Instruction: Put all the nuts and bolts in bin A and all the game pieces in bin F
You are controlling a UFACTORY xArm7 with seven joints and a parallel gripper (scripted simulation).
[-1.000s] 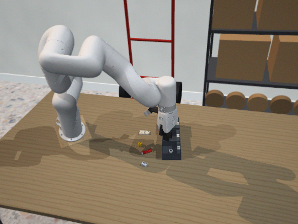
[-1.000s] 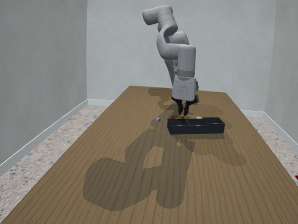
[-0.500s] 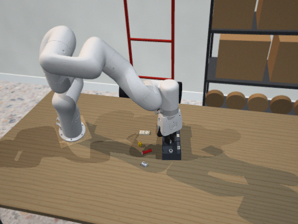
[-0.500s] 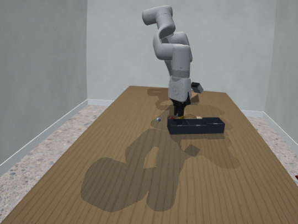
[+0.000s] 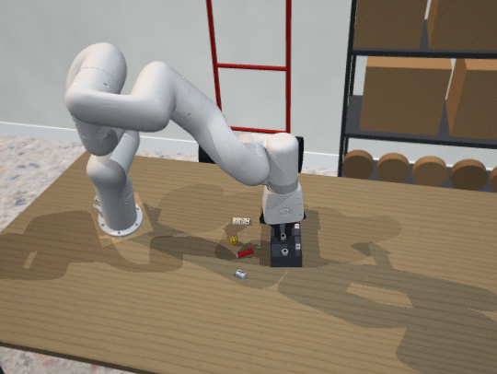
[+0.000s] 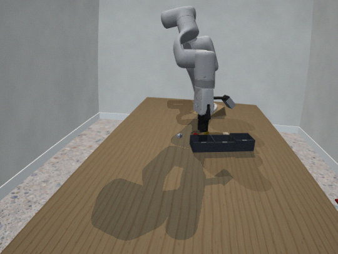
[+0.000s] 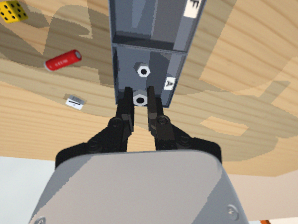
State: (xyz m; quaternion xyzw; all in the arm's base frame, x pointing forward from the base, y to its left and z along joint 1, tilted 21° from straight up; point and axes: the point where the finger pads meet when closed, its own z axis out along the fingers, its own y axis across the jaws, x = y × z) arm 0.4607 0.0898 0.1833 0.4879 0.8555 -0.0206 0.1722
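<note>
Now: hand 160 mm past the white domino, 90 mm to the right of it and 80 mm above it. Also, from my hand: metal piece (110 mm to the right, 80 mm below, 80 mm behind); dark bin (80 mm to the left, 70 mm below, 20 mm behind); red cylinder (100 mm behind, 80 mm below, 30 mm to the right).
</note>
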